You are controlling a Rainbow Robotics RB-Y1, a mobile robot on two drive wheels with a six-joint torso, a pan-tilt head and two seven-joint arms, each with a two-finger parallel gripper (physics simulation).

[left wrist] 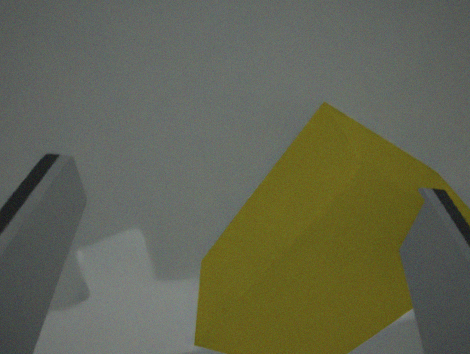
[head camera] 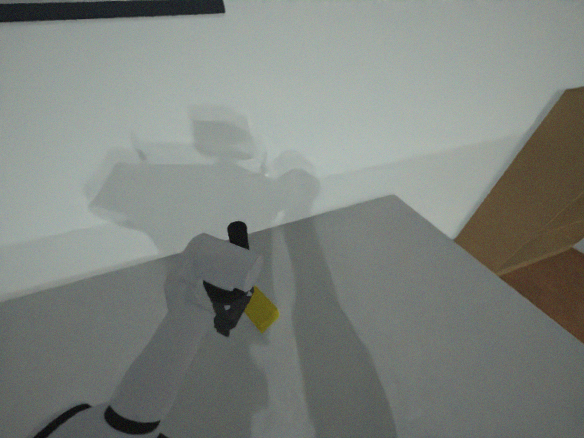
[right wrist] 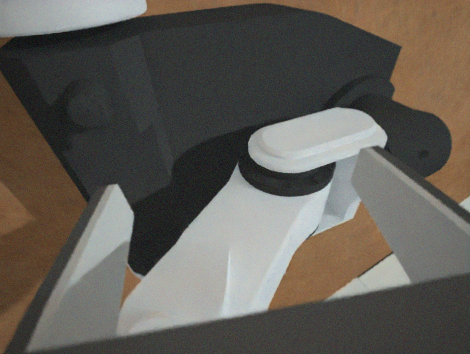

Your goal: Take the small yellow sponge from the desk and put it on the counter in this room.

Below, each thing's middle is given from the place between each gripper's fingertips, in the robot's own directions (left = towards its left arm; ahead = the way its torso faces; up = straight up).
Right now my right hand is 69 cm short of the yellow sponge (head camera: 261, 311), 33 cm to the right of it and 29 cm below it.
Right now my left hand is 2 cm short of the yellow sponge, 5 cm to the left of it and 1 cm above it.
